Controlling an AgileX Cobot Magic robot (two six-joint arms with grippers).
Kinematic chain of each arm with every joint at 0, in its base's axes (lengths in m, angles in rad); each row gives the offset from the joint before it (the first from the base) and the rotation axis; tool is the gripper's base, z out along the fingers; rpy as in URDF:
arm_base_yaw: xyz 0 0 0.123 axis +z
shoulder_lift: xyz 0 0 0 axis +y
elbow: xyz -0.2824 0 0.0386 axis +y
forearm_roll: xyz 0.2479 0 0.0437 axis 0.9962 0 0.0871
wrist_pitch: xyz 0 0 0 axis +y
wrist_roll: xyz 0.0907 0 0.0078 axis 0.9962 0 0.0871
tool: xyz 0 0 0 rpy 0 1.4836 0
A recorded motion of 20 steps. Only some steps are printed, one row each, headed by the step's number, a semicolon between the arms.
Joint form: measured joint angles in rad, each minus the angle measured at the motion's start. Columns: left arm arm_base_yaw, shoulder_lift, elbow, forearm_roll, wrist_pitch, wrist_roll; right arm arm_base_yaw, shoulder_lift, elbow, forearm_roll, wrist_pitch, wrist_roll.
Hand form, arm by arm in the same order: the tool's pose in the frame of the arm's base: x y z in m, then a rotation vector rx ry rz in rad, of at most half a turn. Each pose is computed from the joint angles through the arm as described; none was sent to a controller.
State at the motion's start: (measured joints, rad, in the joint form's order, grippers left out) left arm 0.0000 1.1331 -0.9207 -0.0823 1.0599 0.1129; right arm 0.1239 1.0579 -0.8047 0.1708 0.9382 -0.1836
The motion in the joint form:
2: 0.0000 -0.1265 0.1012 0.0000 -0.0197 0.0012; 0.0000 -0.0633 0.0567 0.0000 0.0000 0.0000
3: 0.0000 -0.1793 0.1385 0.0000 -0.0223 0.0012; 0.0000 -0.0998 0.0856 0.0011 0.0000 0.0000
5: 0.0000 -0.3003 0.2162 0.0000 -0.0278 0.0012; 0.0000 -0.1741 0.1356 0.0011 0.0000 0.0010
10: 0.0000 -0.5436 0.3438 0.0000 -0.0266 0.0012; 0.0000 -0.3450 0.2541 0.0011 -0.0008 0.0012
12: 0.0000 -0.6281 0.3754 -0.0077 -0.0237 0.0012; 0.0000 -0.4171 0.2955 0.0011 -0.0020 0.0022
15: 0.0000 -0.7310 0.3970 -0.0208 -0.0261 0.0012; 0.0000 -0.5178 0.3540 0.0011 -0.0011 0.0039
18: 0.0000 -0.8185 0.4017 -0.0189 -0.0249 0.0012; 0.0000 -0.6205 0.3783 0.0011 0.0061 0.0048
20: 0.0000 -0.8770 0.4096 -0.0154 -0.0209 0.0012; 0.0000 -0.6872 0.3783 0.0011 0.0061 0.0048
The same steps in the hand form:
2: 0.1712 -0.0065 0.2966 0.1190 2.7038 -0.0745; 0.1683 0.0335 0.2827 -0.3177 2.6392 0.1966
3: 0.1592 -0.0065 0.2946 0.1188 2.6857 -0.0730; 0.1597 0.0326 0.2803 -0.3169 2.6316 0.1977
5: 0.1334 -0.0064 0.2897 0.1185 2.6371 -0.0690; 0.1437 0.0306 0.2770 -0.3151 2.6075 0.1969
10: 0.0873 -0.0064 0.2783 0.1190 2.5227 -0.0605; 0.1091 0.0263 0.2638 -0.3134 2.5543 0.1946
12: 0.0733 -0.0070 0.2755 0.1173 2.4723 -0.0667; 0.0965 0.0247 0.2589 -0.3110 2.5226 0.1934
15: 0.0576 -0.0081 0.2759 0.1147 2.3879 -0.0771; 0.0799 0.0226 0.2502 -0.3080 2.4816 0.1923
18: 0.0441 -0.0079 0.2789 0.1161 2.3066 -0.0688; 0.0655 0.0209 0.2501 -0.3063 2.4102 0.1900
20: 0.0351 -0.0077 0.2785 0.1175 2.2602 -0.0611; 0.0569 0.0198 0.2543 -0.3042 2.3435 0.1869

